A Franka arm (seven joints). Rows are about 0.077 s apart.
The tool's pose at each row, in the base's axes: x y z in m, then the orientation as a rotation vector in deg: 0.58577, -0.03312, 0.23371, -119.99, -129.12, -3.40; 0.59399, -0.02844, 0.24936, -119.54, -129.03, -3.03; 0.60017, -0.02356, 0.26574, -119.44, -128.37, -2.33; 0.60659, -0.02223, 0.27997, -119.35, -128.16, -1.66; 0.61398, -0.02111, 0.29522, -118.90, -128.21, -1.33; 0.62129, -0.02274, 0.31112, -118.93, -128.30, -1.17; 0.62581, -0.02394, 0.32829, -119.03, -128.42, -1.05; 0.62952, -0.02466, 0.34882, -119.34, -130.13, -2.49; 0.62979, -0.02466, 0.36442, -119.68, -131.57, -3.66
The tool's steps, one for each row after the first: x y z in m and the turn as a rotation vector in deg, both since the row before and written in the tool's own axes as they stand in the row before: 0.00521, 0.00830, -0.01544, 0.44, 0.12, -0.16; 0.00563, 0.00616, -0.01615, 0.70, 0.11, 0.27; 0.00197, 0.00599, -0.01434, 0.47, -0.13, 0.07; 0.00175, 0.00677, -0.01548, 0.35, 0.05, -0.23; -0.00095, 0.00636, -0.01636, 0.02, -0.13, -0.02; -0.00026, 0.00355, -0.01744, -0.05, -0.17, 0.00; 0.00046, 0.00263, -0.02070, -1.67, -0.47, -0.65; 0.00096, -0.00004, -0.01557, -1.42, -0.47, -0.51
